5 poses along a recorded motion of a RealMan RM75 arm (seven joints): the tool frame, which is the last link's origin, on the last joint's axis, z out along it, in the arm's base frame.
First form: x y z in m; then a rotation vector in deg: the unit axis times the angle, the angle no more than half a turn.
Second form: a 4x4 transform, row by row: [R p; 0 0 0 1], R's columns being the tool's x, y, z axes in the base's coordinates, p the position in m. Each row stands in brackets. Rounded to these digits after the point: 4 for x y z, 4 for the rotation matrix.
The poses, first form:
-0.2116 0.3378 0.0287 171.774 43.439 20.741
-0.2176 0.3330 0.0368 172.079 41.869 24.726
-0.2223 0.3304 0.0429 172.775 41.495 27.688
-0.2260 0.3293 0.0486 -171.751 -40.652 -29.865
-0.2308 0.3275 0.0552 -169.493 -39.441 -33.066
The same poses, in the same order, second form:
[[0.8544 0.4656 0.2307 -0.2116], [0.4721 -0.8810 0.0296 0.3378], [0.2170 0.0836 -0.9726 0.0287], [0 0 0 1]]
[[0.8521 0.4477 0.2709 -0.2176], [0.4534 -0.8902 0.0449 0.3330], [0.2613 0.0846 -0.9616 0.0368], [0 0 0 1]]
[[0.8461 0.4429 0.2965 -0.2223], [0.4438 -0.8935 0.0682 0.3304], [0.2952 0.0739 -0.9526 0.0429], [0 0 0 1]]
[[0.8412 0.4387 0.3162 -0.2260], [0.4329 -0.8967 0.0924 0.3293], [0.3241 0.0591 -0.9442 0.0486], [0 0 0 1]]
[[0.8313 0.4352 0.3459 -0.2308], [0.4165 -0.8997 0.1309 0.3275], [0.3681 0.0353 -0.9291 0.0552], [0 0 0 1]]

